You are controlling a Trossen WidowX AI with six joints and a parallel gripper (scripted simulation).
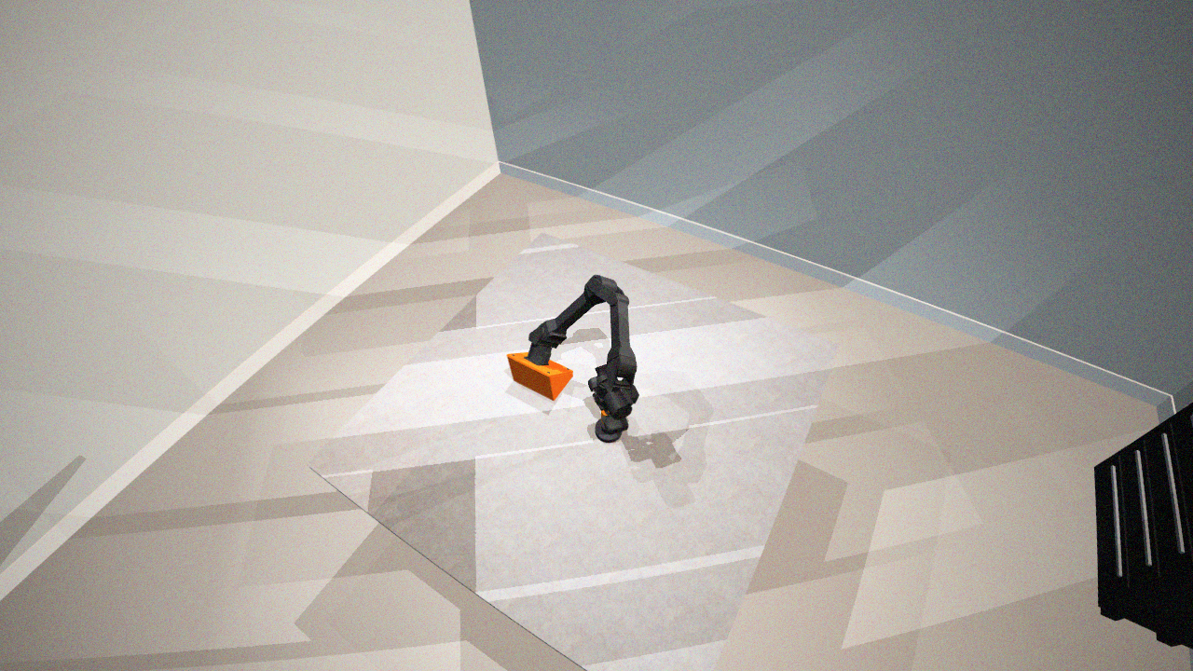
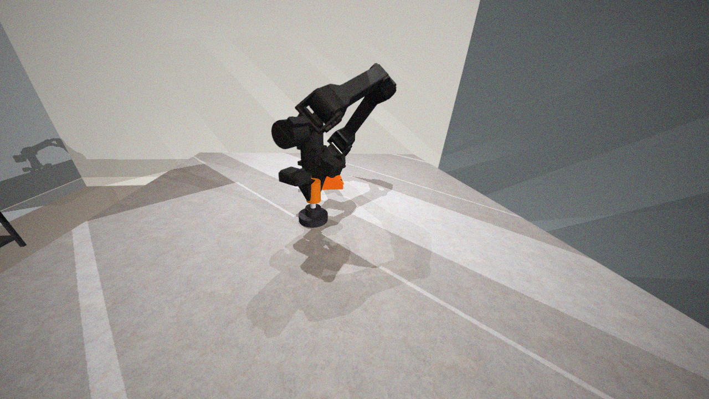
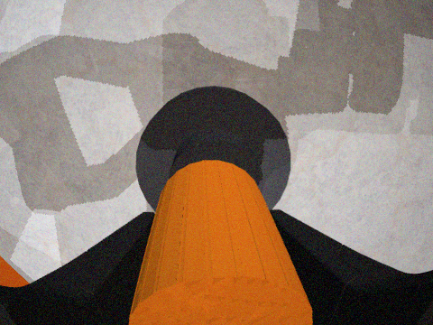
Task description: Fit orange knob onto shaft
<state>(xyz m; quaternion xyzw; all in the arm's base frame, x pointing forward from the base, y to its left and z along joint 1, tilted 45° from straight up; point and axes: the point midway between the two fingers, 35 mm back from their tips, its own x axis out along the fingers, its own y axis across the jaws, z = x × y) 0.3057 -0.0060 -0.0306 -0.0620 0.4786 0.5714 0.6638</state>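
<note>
My gripper tip is now 40 mm above the round dark pedestal. Round my gripper tip: orange knob: 30 mm above.
</note>
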